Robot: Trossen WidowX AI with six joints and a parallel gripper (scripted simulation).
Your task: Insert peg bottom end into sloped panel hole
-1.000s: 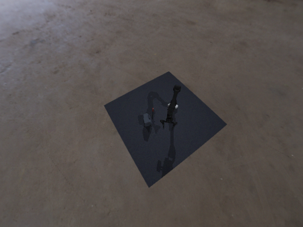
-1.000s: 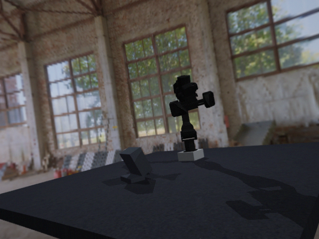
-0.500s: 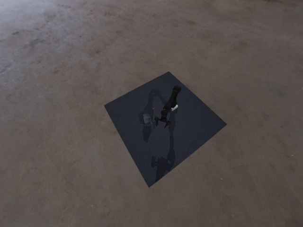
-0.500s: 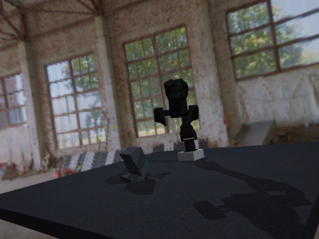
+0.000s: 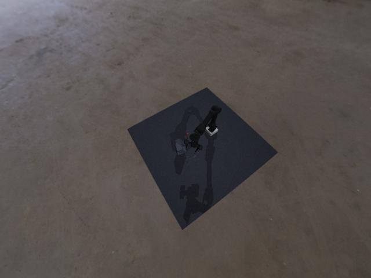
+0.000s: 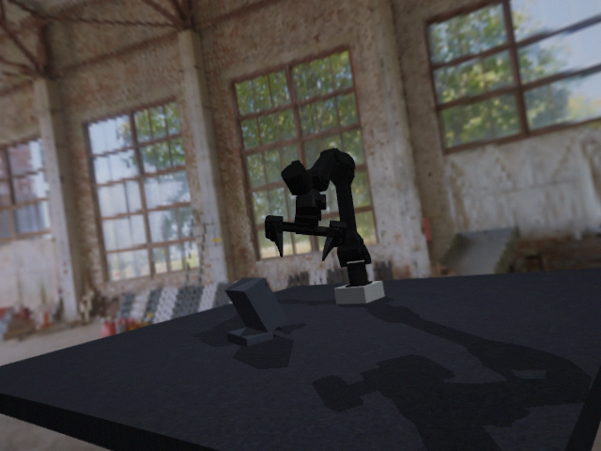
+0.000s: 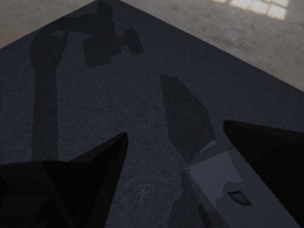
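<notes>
Now: gripper tip 22 cm to the left of the red peg, 17 cm past it and 11 cm above it. Also, from my gripper tip: sloped panel 14 cm to the right, 9 cm below.
</notes>
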